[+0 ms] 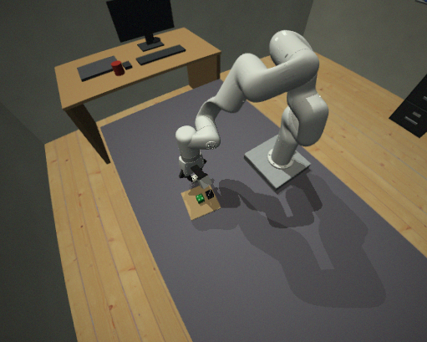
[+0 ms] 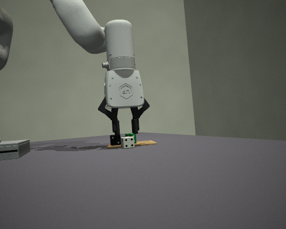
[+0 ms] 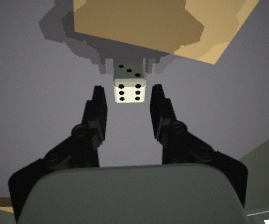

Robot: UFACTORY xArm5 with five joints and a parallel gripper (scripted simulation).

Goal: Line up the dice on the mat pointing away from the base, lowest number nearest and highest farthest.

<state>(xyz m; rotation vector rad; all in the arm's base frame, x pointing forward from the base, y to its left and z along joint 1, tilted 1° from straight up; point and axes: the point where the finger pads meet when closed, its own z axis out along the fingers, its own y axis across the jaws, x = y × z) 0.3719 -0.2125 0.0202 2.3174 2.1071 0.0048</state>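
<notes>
Right now my hand is 4 cm above the white die. The rest, counted from my hand: tan mat (5 cm ahead, 9 cm to the left, 5 cm below); then green die (5 cm ahead, 9 cm to the left, 4 cm below); then black die (11 cm to the left, 4 cm below).
</notes>
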